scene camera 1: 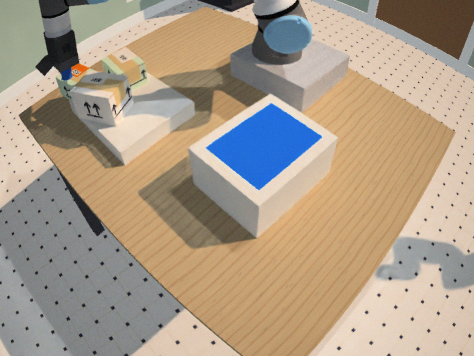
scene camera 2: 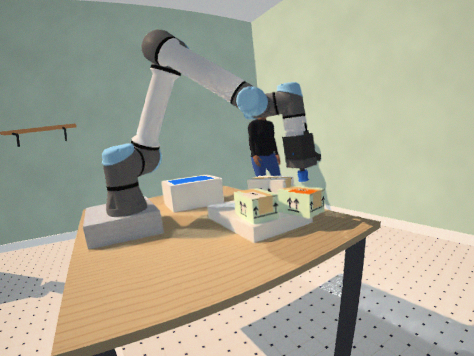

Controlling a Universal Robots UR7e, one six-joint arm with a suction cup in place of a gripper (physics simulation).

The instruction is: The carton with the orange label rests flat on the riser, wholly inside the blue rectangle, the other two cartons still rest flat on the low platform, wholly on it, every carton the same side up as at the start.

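Pixels of known places: end effector, tool point: [scene camera 1: 67, 77] [scene camera 2: 303, 180]; arm's base, origin of the base link: [scene camera 2: 127, 210].
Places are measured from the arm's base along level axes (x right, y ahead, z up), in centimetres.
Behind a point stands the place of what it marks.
The carton with the orange label [scene camera 1: 80, 70] @[y 47.1, x 35.7, z 3.9 cm] [scene camera 2: 301, 201] @[y 45.4, x 39.0, z 1.3 cm] sits flat at the outer end of the low platform [scene camera 1: 160, 109] @[y 38.0, x 8.2, z -3.5 cm] [scene camera 2: 270, 231] @[y 35.8, x 35.5, z -6.4 cm], label up. My gripper [scene camera 1: 66, 74] [scene camera 2: 303, 176], a blue suction cup, is just above its top; a small gap shows in scene camera 2, and it holds nothing. A pale green carton [scene camera 1: 127, 71] @[y 38.4, x 21.7, z 3.8 cm] [scene camera 2: 256, 207] @[y 32.5, x 33.8, z 1.4 cm] and a white carton [scene camera 1: 95, 104] @[y 51.9, x 17.5, z 3.2 cm] [scene camera 2: 262, 184] @[y 43.7, x 22.0, z 4.9 cm] stand close beside it on the platform. The white carton partly hides it in scene camera 1. The blue rectangle [scene camera 1: 265, 145] @[y 35.0, x -24.4, z 3.7 cm] [scene camera 2: 192, 180] @[y 33.9, x -20.1, z 3.7 cm] lies on the riser [scene camera 1: 225, 194] @[y 46.6, x -24.1, z -1.6 cm] [scene camera 2: 195, 196] @[y 32.2, x -13.8, z -2.8 cm], with no carton on it.
My arm's base stands on a grey block [scene camera 1: 280, 82] @[y 10.3, x -9.4, z -1.4 cm] [scene camera 2: 122, 227] @[y -3.2, x 9.4, z -3.3 cm] at the table's side. The riser stands taller than the low platform. The table edge [scene camera 2: 350, 235] @[y 52.4, x 52.3, z -8.3 cm] runs near the platform. A person [scene camera 2: 262, 140] stands beyond the table in scene camera 2.
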